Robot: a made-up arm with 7 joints. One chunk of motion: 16 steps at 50 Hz.
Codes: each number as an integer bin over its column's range. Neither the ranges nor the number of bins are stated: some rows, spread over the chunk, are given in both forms.
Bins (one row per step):
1: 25 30 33 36 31 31 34
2: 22 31 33 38 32 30 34
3: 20 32 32 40 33 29 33
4: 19 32 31 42 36 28 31
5: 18 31 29 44 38 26 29
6: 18 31 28 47 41 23 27
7: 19 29 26 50 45 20 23
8: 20 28 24 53 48 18 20
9: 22 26 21 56 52 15 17
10: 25 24 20 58 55 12 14
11: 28 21 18 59 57 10 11
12: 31 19 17 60 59 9 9
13: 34 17 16 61 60 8 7
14: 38 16 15 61 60 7 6
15: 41 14 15 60 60 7 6
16: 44 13 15 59 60 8 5
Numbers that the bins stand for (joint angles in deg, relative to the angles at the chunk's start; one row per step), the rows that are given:
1: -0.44 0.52 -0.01 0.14 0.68 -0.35 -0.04
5: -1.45 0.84 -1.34 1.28 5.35 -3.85 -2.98
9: -0.87 -0.75 -4.02 3.01 14.69 -11.54 -10.04
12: 0.42 -2.97 -5.35 3.58 19.36 -15.74 -14.74
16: 2.28 -4.88 -6.02 3.44 20.03 -16.44 -17.09
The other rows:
2: -0.87 0.84 -0.01 0.42 1.34 -1.05 -0.04
3: -1.16 1.16 -0.34 0.71 2.01 -1.75 -0.63
4: -1.30 1.16 -0.68 1.00 4.01 -2.45 -1.80
6: -1.45 0.84 -1.68 1.71 7.35 -5.95 -4.16
7: -1.30 0.21 -2.35 2.14 10.02 -8.05 -6.51
8: -1.16 -0.11 -3.01 2.58 12.02 -9.44 -8.27
10: -0.44 -1.38 -4.35 3.29 16.69 -13.64 -11.80
11: -0.01 -2.34 -5.02 3.44 18.03 -15.04 -13.56
13: 0.85 -3.61 -5.69 3.72 20.03 -16.44 -15.91
14: 1.42 -3.93 -6.02 3.72 20.03 -17.14 -16.50
15: 1.85 -4.56 -6.02 3.58 20.03 -17.14 -16.50

